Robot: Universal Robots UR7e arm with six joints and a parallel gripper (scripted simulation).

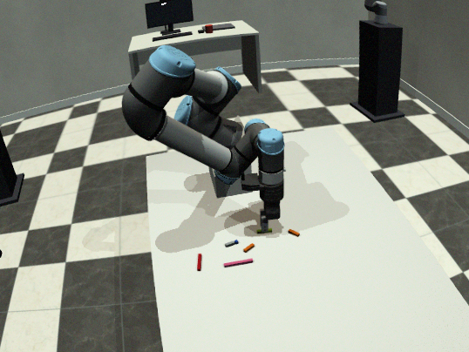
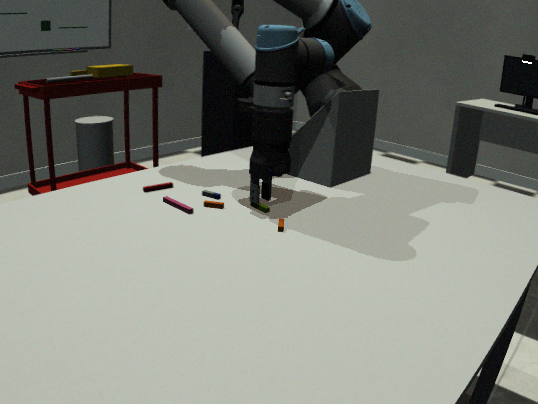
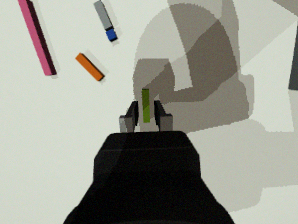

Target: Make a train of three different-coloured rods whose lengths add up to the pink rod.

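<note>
My hand is 30 mm above the lime rod. Round my hand: grey rod (20 mm ahead, 120 mm to the right, 30 mm below); then pink rod (110 mm ahead, 130 mm to the right, 30 mm below); then blue rod (10 mm ahead, 100 mm to the right, 30 mm below).
</note>
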